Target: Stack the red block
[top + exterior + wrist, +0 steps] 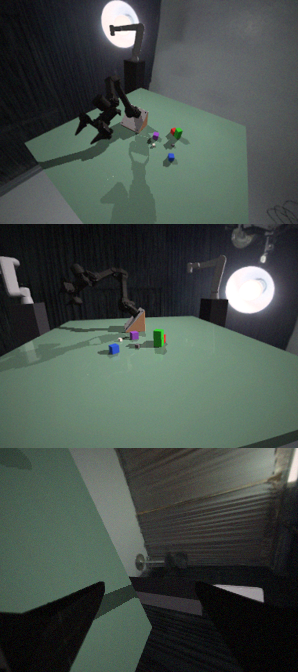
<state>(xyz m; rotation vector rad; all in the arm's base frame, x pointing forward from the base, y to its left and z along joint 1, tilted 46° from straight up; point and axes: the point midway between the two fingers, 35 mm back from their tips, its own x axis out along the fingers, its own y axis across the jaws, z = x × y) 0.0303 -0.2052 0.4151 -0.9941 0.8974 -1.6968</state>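
My gripper tip is 550 mm to the right of the red block, 290 mm short of it and 210 mm above it. Round my gripper tip: small pale piece (340 mm to the left, 220 mm below, 220 mm ahead); then blue block (370 mm ahead, 320 mm to the left, 210 mm below); then purple block (420 mm to the left, 210 mm below, 200 mm ahead).
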